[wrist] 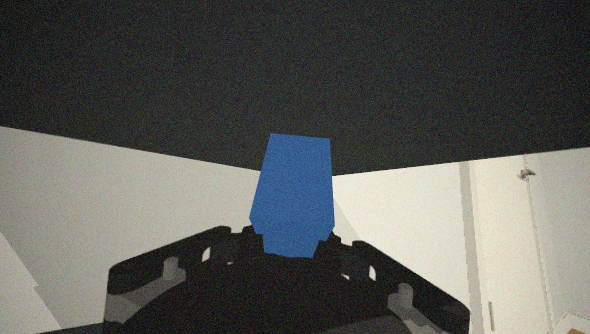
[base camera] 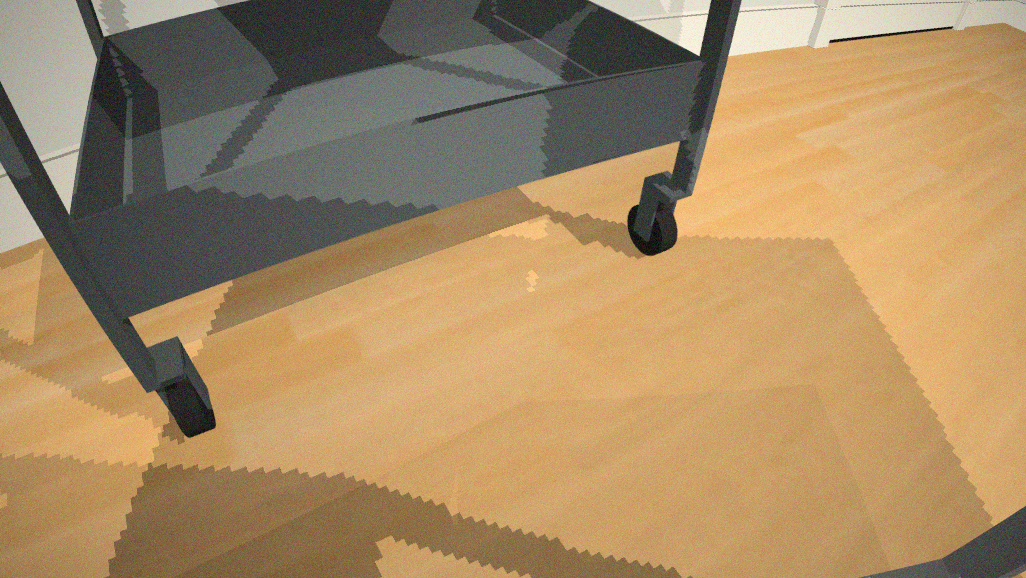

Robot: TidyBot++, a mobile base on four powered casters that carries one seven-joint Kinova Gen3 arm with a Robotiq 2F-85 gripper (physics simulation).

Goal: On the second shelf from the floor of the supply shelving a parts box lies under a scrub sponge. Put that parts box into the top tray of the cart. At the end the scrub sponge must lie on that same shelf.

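Places are measured from the arm's base along level axes (x down, y left, z ahead), in millimetres.
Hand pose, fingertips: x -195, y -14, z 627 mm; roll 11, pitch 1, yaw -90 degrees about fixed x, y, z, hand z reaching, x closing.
Observation:
Each offset is from my fingertips to the centre of the thing. "pt": to the spot under its first point. Level surfaces: height alone.
My gripper [wrist: 292,227] is shut on the blue parts box @[dx -21, dy +1, dz -34 mm] [wrist: 295,195], which sticks out beyond the fingers in the wrist view. A broad dark surface @[dx -68 mm] [wrist: 300,75], which looks like the underside of a cart tray, fills the upper part of the wrist view, behind and above the box. I cannot tell the gap between them. In the base camera view the grey cart [base camera: 402,172] stands close in front, its lower tray, posts and two casters showing. Its top tray does not show in the base camera view. The scrub sponge and the supply shelving do not show in either view.
The cart's near casters @[pt dx +558, dy -153, dz -134 mm] [base camera: 653,229] stand on the wood floor @[dx +592 mm] [base camera: 897,179]. A pale wall [base camera: 775,32] with a baseboard runs behind the cart. A white door [wrist: 505,240] shows at the right of the wrist view. A dark edge [base camera: 983,549] shows at the base camera view's lower right.

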